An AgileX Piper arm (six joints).
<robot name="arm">
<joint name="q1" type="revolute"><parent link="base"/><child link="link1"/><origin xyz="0 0 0.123"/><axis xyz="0 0 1"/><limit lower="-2.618" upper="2.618"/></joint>
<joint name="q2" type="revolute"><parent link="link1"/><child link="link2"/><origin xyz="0 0 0"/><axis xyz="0 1 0"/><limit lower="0" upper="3.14"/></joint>
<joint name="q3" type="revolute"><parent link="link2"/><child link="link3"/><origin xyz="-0.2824 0 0.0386"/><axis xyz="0 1 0"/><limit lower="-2.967" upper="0"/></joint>
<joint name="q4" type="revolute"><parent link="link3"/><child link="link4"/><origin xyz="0.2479 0 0.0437"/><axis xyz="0.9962 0 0.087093"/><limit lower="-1.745" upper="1.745"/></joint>
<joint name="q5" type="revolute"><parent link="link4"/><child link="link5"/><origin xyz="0 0 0"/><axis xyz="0 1 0"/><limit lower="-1.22" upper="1.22"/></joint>
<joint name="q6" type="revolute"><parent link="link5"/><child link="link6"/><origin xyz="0.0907 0 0.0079"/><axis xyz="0.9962 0 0.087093"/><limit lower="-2.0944" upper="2.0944"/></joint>
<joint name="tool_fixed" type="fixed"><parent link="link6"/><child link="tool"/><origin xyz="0 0 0" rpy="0 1.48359 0"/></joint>
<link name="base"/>
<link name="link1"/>
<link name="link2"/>
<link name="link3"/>
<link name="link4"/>
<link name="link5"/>
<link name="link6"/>
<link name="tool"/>
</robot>
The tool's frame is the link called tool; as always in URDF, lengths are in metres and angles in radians.
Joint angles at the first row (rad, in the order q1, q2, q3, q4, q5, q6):
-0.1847 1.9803 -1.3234 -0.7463 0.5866 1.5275
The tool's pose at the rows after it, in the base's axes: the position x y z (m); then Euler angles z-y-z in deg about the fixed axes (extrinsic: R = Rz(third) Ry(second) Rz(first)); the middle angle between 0 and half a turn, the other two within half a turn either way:
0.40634, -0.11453, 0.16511, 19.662, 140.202, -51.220
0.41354, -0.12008, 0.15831, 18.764, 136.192, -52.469
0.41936, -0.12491, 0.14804, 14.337, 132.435, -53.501
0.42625, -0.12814, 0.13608, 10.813, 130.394, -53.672
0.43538, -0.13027, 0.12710, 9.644, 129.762, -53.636
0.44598, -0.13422, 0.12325, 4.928, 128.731, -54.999
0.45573, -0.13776, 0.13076, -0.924, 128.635, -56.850
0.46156, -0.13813, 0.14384, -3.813, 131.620, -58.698
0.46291, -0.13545, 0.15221, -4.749, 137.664, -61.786
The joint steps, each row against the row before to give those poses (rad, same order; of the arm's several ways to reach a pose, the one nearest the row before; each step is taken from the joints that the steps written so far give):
0.0000 0.0418 -0.0035 -0.1216 -0.0086 0.1783
0.0000 0.0361 -0.0121 -0.1616 -0.0084 0.1469
0.0000 0.0402 -0.0042 -0.1713 -0.0003 0.0971
-0.0007 0.0457 -0.0163 -0.1083 -0.0010 0.0463
0.0000 0.0455 -0.0401 -0.0281 0.0010 0.0057
0.0000 0.0441 -0.0621 0.0036 0.0266 -0.0799
0.0000 0.0215 -0.0773 0.0828 0.0404 -0.1805
0.0000 0.0011 -0.0779 0.1794 0.0499 -0.2146
0.0000 0.0030 -0.0723 0.2189 0.0846 -0.1797

